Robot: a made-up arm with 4 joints.
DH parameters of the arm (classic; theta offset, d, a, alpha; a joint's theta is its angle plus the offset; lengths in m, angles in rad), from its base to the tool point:
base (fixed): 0 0.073 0 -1.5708
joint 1: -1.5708 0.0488 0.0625 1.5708
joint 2: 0.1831 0 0.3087 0
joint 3: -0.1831 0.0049 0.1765 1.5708
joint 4: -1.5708 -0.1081 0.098 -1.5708
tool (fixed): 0 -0.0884 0 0
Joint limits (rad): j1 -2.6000..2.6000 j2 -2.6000..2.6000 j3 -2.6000..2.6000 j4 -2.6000..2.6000
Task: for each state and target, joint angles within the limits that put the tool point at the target. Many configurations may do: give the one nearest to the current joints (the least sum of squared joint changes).
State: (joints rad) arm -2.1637 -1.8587 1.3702 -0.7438
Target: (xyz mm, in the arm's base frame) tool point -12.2 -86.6 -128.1
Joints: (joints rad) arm -2.6000 -1.1693 2.2153 -1.5699
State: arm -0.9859 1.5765 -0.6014 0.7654
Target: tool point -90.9 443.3 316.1
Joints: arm -0.8610 1.3964 -1.5347 0.5634
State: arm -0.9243 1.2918 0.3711 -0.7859
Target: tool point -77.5 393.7 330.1
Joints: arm -0.5104 0.6192 0.0113 -0.3402
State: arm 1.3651 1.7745 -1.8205 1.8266
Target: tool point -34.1 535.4 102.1
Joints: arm 1.4956 2.2703 -1.4998 2.5083
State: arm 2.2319 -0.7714 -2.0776 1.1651
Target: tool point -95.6 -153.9 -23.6
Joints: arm 1.8315 -1.4130 -2.5388 1.1075
